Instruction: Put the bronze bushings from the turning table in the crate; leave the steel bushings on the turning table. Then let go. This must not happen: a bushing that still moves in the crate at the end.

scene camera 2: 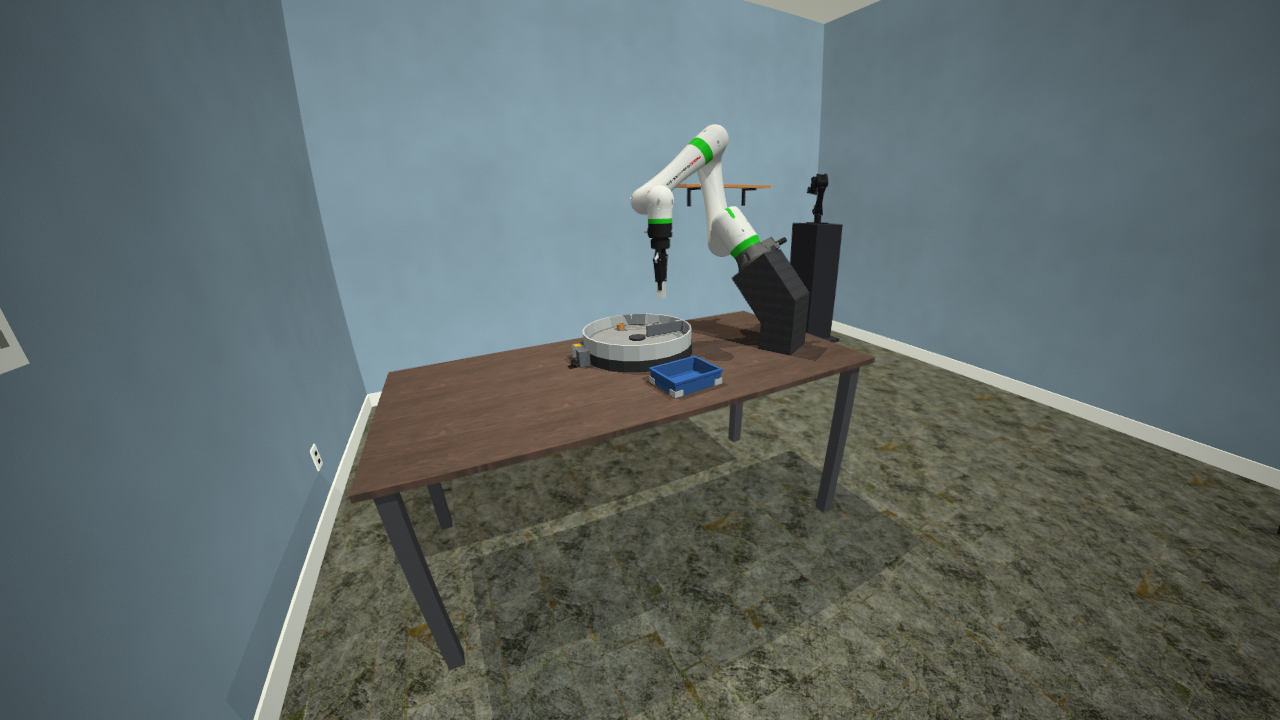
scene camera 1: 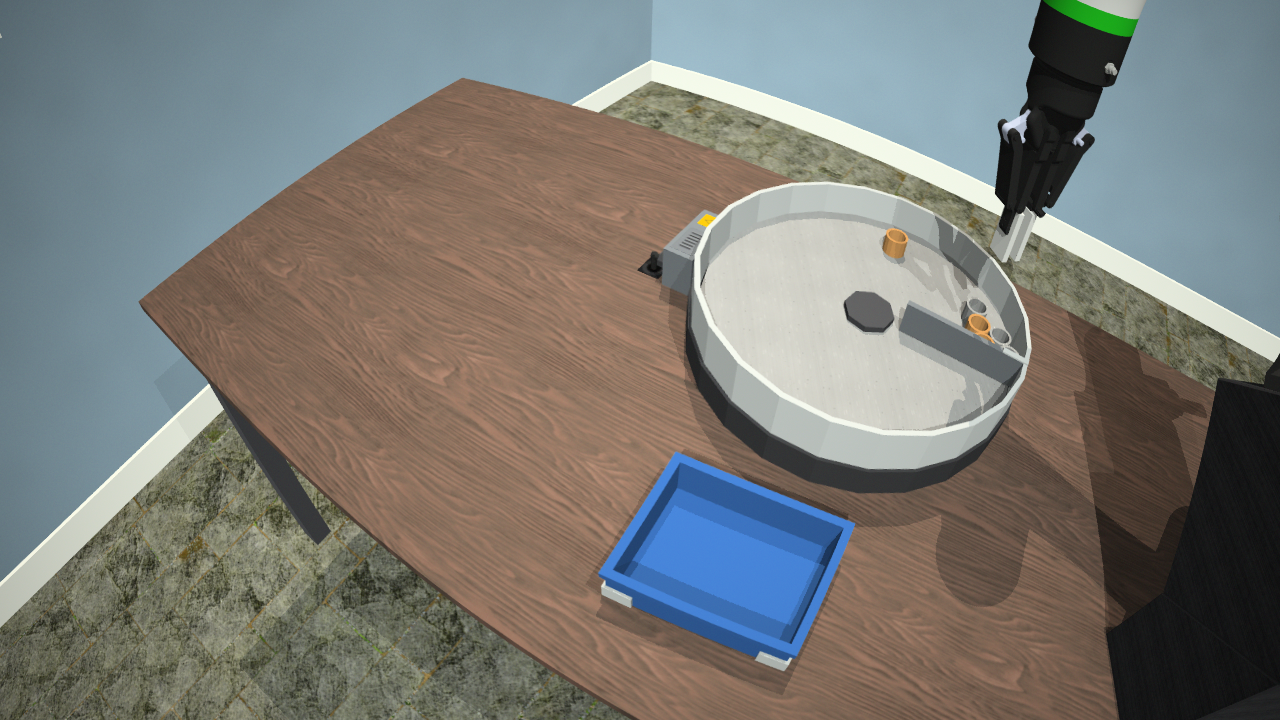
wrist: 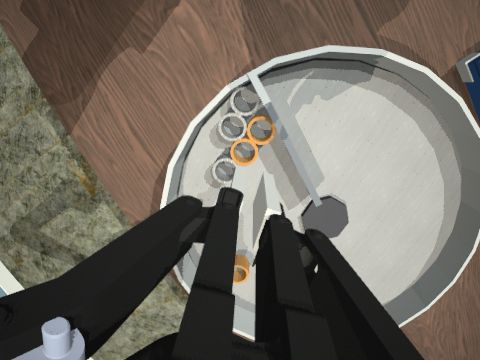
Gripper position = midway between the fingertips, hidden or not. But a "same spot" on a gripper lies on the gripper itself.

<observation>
my gripper: scene camera 2; scene camera 1 1004, 253; wrist
same spot on my gripper: [scene camera 2: 658, 267] = [wrist: 397, 325]
</observation>
